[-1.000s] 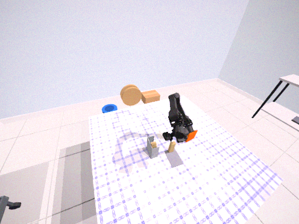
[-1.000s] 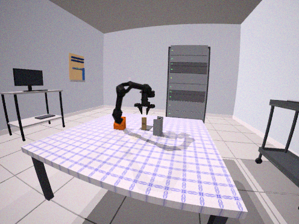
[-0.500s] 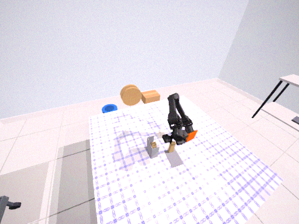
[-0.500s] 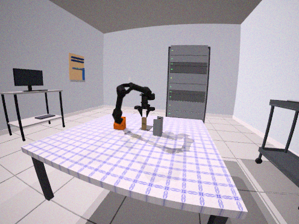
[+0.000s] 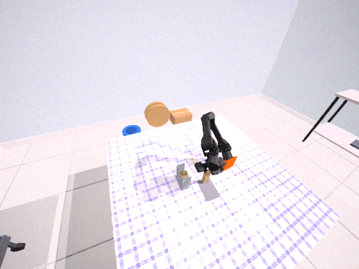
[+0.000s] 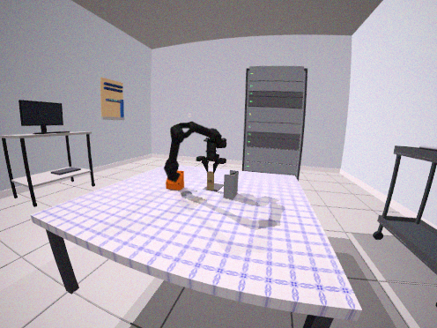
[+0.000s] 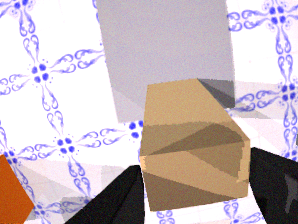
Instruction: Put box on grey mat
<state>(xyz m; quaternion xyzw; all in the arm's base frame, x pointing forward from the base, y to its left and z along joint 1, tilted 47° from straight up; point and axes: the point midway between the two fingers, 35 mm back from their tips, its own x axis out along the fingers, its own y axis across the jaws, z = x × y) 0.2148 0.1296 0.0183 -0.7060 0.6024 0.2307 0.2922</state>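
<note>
Now: the tan box marked ER 15 cm ahead of my gripper tip, 5 cm to the right of it and 5 cm below it. The rest, counted from my gripper tip: grey mat (11 cm below, 6 cm to the left).
</note>
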